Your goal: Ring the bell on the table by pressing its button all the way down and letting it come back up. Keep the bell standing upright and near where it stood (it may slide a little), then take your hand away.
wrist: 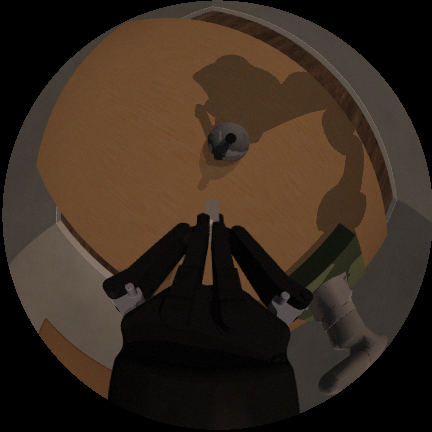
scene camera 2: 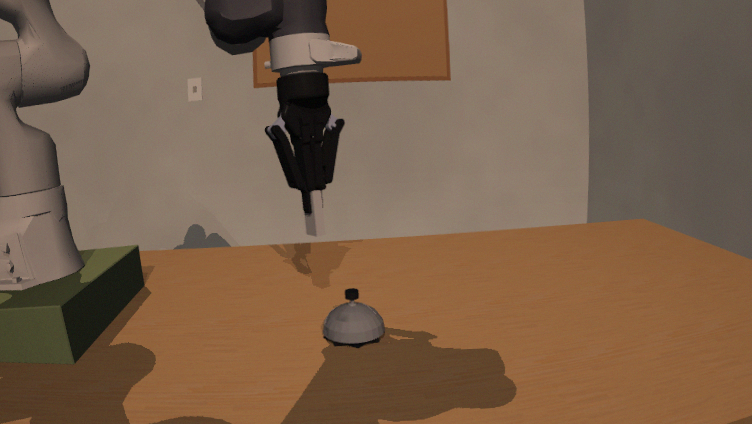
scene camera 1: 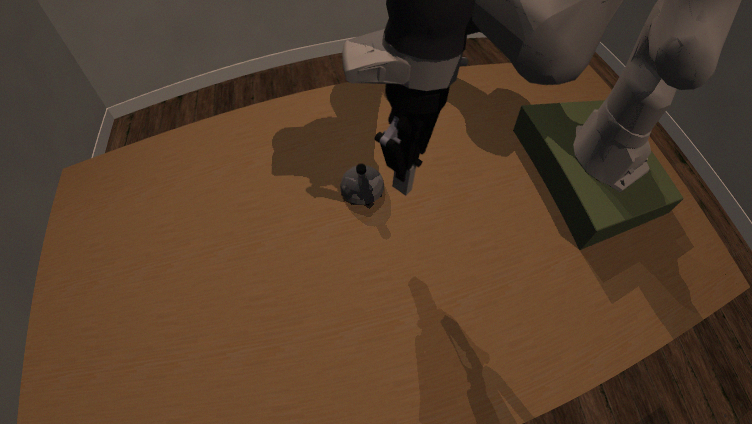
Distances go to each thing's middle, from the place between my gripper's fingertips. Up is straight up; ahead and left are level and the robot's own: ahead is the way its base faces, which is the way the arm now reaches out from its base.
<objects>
Right now the grey domed bell [scene camera 2: 355,325] is 100 mm to the right of my hand, 90 mm below it and 40 mm ahead of it.
</objects>
